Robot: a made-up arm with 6 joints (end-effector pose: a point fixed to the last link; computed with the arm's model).
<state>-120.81 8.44 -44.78 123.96 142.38 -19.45</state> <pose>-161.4 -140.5 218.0 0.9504 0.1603 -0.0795 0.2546</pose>
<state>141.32 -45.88 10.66 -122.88 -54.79 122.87</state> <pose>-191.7 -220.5 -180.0 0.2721 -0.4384 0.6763 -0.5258</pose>
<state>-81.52 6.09 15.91 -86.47 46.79 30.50</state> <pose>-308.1 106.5 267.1 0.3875 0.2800 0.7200 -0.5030</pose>
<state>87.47 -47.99 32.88 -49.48 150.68 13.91</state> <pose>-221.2 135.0 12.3 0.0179 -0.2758 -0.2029 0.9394</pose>
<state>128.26 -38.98 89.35 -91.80 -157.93 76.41</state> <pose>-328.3 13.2 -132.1 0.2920 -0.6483 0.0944 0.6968</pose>
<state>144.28 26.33 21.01 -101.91 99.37 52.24</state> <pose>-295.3 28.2 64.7 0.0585 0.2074 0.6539 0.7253</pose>
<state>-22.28 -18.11 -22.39 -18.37 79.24 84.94</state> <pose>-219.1 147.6 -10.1 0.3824 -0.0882 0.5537 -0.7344</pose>
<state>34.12 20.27 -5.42 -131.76 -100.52 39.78</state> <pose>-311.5 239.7 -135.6 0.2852 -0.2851 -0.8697 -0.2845</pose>
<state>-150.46 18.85 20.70 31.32 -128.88 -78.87</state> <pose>138.9 115.2 265.4 0.0136 0.1494 -0.7694 -0.6209</pose>
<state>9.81 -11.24 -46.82 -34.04 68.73 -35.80</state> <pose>-377.0 176.6 72.0 0.8084 0.4197 0.4097 -0.0493</pose>
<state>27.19 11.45 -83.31 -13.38 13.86 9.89</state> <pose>-304.2 183.9 -128.1 0.8701 0.4450 0.0003 -0.2121</pose>
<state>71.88 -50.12 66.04 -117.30 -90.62 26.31</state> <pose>-305.9 82.4 -176.1 0.1674 0.8083 0.5436 -0.1524</pose>
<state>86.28 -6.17 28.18 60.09 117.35 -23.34</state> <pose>-17.4 166.4 -95.8 0.2193 0.6443 -0.6003 0.4200</pose>
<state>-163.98 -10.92 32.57 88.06 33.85 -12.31</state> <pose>26.1 47.0 40.9 0.4094 0.5150 -0.5819 0.4781</pose>
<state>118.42 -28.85 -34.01 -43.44 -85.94 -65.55</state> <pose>-300.1 -298.7 89.6 0.0249 -0.8636 -0.4323 0.2582</pose>
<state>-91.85 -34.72 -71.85 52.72 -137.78 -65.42</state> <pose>130.5 101.0 57.3 0.1207 -0.3047 -0.5672 -0.7556</pose>
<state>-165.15 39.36 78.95 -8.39 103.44 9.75</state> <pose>-146.9 -103.8 51.4 0.8675 0.2502 0.4048 0.1448</pose>
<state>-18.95 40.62 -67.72 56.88 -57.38 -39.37</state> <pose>19.5 427.3 -55.1 0.1908 0.5084 -0.7724 0.3295</pose>
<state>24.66 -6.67 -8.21 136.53 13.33 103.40</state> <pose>-22.7 394.9 -10.3 0.9756 -0.0352 0.0503 0.2109</pose>
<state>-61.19 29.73 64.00 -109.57 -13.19 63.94</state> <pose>-334.5 141.4 150.0 0.3772 0.2158 -0.2993 -0.8494</pose>
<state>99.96 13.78 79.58 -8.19 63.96 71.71</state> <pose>-75.4 191.1 -18.2 0.2839 0.8244 0.4763 0.1134</pose>
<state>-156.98 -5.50 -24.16 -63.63 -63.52 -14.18</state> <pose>-351.7 -49.5 380.9 0.2060 0.7534 0.3405 -0.5235</pose>
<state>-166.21 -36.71 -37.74 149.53 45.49 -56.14</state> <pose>37.2 14.5 -104.8 0.6106 0.2594 -0.7379 0.1242</pose>
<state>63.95 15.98 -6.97 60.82 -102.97 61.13</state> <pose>-8.6 47.7 -4.0 0.8099 0.5134 0.1278 0.2532</pose>
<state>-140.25 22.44 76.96 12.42 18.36 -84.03</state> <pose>-43.4 -212.7 -94.3 0.5249 -0.0121 -0.3479 0.7767</pose>
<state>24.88 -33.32 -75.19 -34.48 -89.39 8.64</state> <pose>-76.7 278.2 -205.8 0.2218 0.1269 -0.8585 -0.4446</pose>
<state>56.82 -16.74 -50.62 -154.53 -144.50 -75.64</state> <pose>-264.7 311.9 -325.8 0.2052 -0.8402 0.1280 -0.4853</pose>
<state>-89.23 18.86 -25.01 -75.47 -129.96 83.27</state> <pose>-379.6 180.4 205.3 0.2671 -0.4906 0.3257 0.7628</pose>
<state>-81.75 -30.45 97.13 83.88 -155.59 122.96</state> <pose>31.3 225.6 28.6 0.2134 -0.6273 -0.7389 0.1224</pose>
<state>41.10 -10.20 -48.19 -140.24 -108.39 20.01</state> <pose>-147.6 350.0 -176.4 0.1129 -0.4457 -0.6101 -0.6453</pose>
